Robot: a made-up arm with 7 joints. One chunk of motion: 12 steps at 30 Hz.
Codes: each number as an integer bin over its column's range. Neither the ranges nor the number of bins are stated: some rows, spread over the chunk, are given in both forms.
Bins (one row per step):
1: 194 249 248 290 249 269 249
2: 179 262 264 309 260 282 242
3: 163 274 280 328 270 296 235
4: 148 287 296 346 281 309 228
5: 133 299 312 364 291 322 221
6: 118 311 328 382 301 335 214
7: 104 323 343 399 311 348 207
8: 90 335 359 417 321 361 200
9: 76 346 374 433 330 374 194
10: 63 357 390 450 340 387 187
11: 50 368 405 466 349 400 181
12: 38 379 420 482 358 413 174
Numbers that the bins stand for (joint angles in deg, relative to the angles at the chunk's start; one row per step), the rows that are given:
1: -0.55 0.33 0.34 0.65 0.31 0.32 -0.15
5: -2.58 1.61 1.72 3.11 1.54 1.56 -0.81
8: -4.01 2.52 2.73 4.87 2.42 2.48 -1.30
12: -5.74 3.64 4.04 7.04 3.51 3.70 -1.91
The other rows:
2: -1.05 0.67 0.68 1.28 0.63 0.62 -0.32
3: -1.58 0.97 1.03 1.91 0.93 0.95 -0.48
4: -2.08 1.30 1.37 2.51 1.25 1.26 -0.65
6: -3.07 1.91 2.06 3.71 1.84 1.87 -0.97
7: -3.54 2.22 2.38 4.27 2.13 2.17 -1.14
9: -4.47 2.80 3.05 5.41 2.69 2.78 -1.44
10: -4.90 3.08 3.40 5.97 2.98 3.09 -1.61
11: -5.34 3.36 3.72 6.50 3.24 3.39 -1.75

